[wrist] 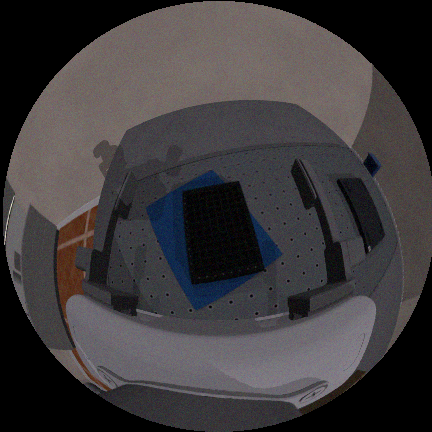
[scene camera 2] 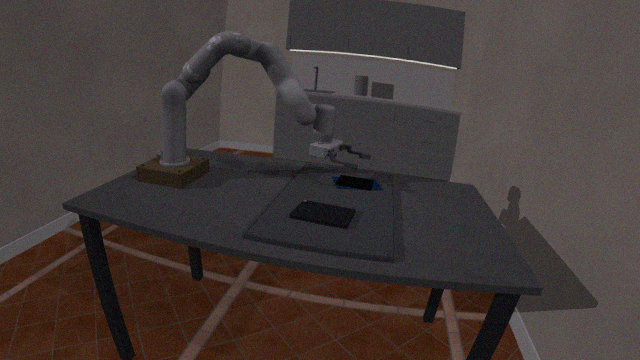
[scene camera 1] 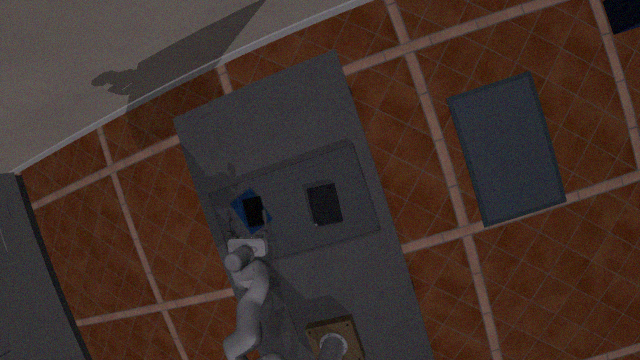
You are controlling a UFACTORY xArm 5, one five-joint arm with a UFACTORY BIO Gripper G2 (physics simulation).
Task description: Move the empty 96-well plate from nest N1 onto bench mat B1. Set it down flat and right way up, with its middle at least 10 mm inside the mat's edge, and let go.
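Frame: origin at the arm's base, x ahead, y left, z up, level; metres.
Where they show: end effector, tool point: (wrist: 209, 183) (scene camera 2: 358, 160) (scene camera 1: 246, 215); arm's base, origin of the base link: (scene camera 2: 174, 162) (scene camera 1: 333, 344).
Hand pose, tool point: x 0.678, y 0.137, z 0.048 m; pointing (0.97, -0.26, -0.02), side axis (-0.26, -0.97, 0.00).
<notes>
Things, the pixels of their centre, and the offset from my tool point. Level surfaces: height alone.
- black 96-well plate, body centre: (wrist: 218, 227) (scene camera 2: 355, 182) (scene camera 1: 254, 211) dx -0.002, dy +0.000, dz -0.083 m
- blue bench mat, its level: dz -0.090 m
- dark nest, body centre: (wrist: 365, 209) (scene camera 2: 323, 213) (scene camera 1: 324, 205) dx -0.070, dy -0.309, dz -0.085 m
- raised grey perforated board, its level: dz -0.092 m
- grey table, its level: dz -0.105 m
The black 96-well plate (scene camera 1: 253, 211) (scene camera 2: 356, 182) (wrist: 222, 232) lies flat on the blue bench mat (scene camera 1: 238, 206) (scene camera 2: 377, 186) (wrist: 167, 215), its well grid facing up. It is turned relative to the mat, and in the wrist view its far right corner reaches past the mat's edge. Its middle is over the mat. My gripper (scene camera 1: 247, 220) (scene camera 2: 361, 161) (wrist: 215, 187) is open and empty, a little above the plate, with its fingers wide apart on either side and not touching it. The dark nest (scene camera 1: 325, 204) (scene camera 2: 322, 214) (wrist: 361, 212) holds no plate that I can make out.
The mat and nest are on a raised grey perforated board (scene camera 1: 362, 200) (scene camera 2: 372, 245) (wrist: 295, 265) on the grey table (scene camera 1: 280, 110) (scene camera 2: 450, 235). The arm's wooden base block (scene camera 1: 312, 335) (scene camera 2: 160, 175) is at the table's other end. The nest is to the right of the gripper in the wrist view.
</notes>
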